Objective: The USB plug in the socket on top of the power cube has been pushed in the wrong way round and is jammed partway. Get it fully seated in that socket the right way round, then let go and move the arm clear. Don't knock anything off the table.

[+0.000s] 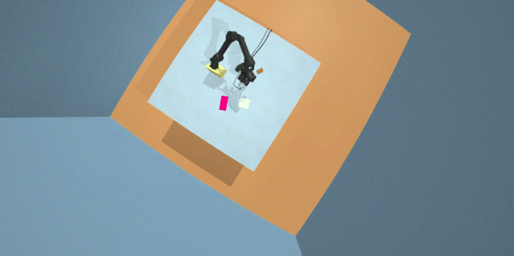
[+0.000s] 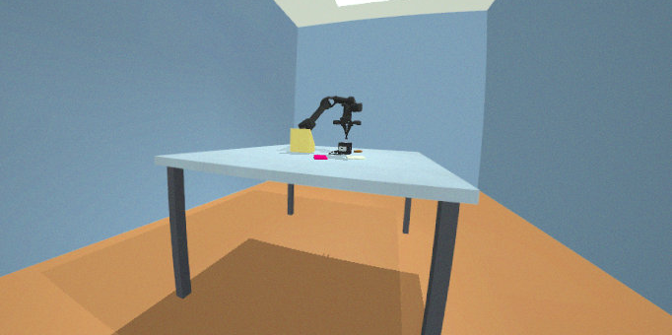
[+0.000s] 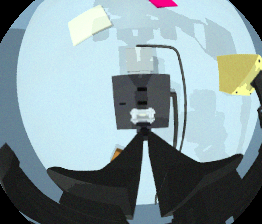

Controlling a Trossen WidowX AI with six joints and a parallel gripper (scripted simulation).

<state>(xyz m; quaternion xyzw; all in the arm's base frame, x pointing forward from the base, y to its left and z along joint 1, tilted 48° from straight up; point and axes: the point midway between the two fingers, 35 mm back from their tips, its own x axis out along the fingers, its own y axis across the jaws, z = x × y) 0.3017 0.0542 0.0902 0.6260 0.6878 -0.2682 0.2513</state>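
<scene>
My gripper tip is now 2 cm above the USB plug. From my gripper tip the other things lie so: USB socket: 6 cm below; cream pad: 12 cm ahead, 21 cm to the right, 12 cm below; small block: 5 cm ahead, 15 cm to the left, 12 cm below.
</scene>
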